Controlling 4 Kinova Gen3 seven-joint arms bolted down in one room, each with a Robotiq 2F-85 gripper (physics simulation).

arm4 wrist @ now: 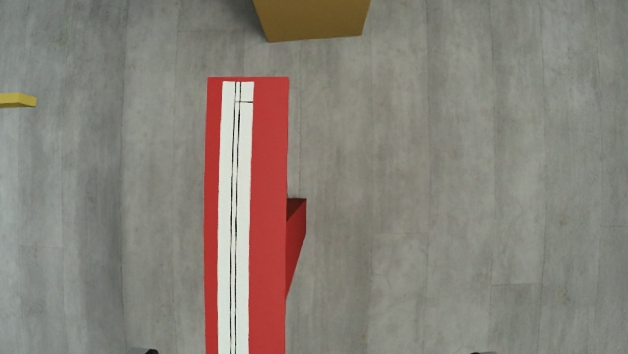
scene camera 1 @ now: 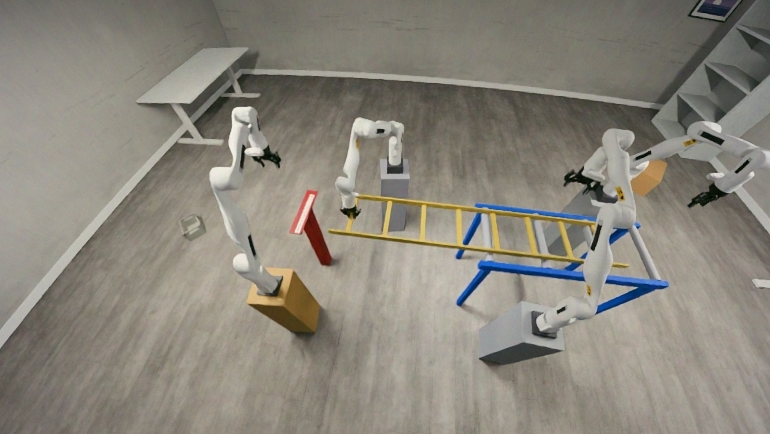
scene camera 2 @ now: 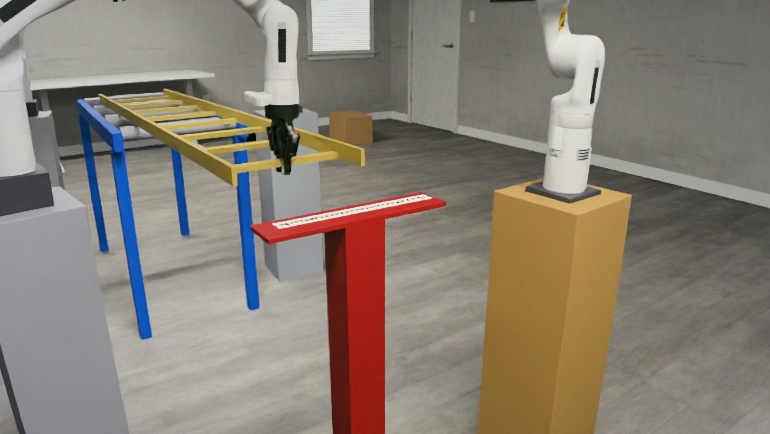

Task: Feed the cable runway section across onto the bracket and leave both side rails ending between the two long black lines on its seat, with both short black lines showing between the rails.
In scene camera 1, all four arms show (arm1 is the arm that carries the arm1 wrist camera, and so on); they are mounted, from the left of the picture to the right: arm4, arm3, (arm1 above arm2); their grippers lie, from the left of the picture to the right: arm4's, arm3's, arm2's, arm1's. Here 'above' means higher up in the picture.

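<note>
The yellow runway section (scene camera 1: 459, 226) (scene camera 2: 204, 154) lies over the blue stand, its front end reaching out towards the red bracket (arm4 wrist: 270, 150) (scene camera 1: 319, 242) (scene camera 2: 366, 269), apart from it. A yellow rail end (arm4 wrist: 17, 100) shows at the left of the wrist view. The seat's white strip (arm4 wrist: 242, 200) bears two long black lines and a short line near its far end. Arm3's gripper (scene camera 1: 350, 213) is shut on the section's end rung; scene camera 2 shows a gripper (scene camera 2: 286, 162) on that rung. Arm4's gripper (arm4 wrist: 314, 352) (scene camera 1: 267, 158) is open. Arm2's gripper (scene camera 1: 581, 180) is open. Arm1's gripper (scene camera 1: 705, 198) is too small to judge.
The blue stand (scene camera 1: 539, 271) (scene camera 2: 132, 242) has grey rollers under the section. Orange pedestals (scene camera 1: 291, 307) (scene camera 2: 528, 301) and grey pedestals (scene camera 1: 506, 339) (scene camera 2: 48, 301) carry arms around it. A white table (scene camera 1: 196, 72) stands at the back left; a small bin (scene camera 1: 193, 227) stands left of the bracket.
</note>
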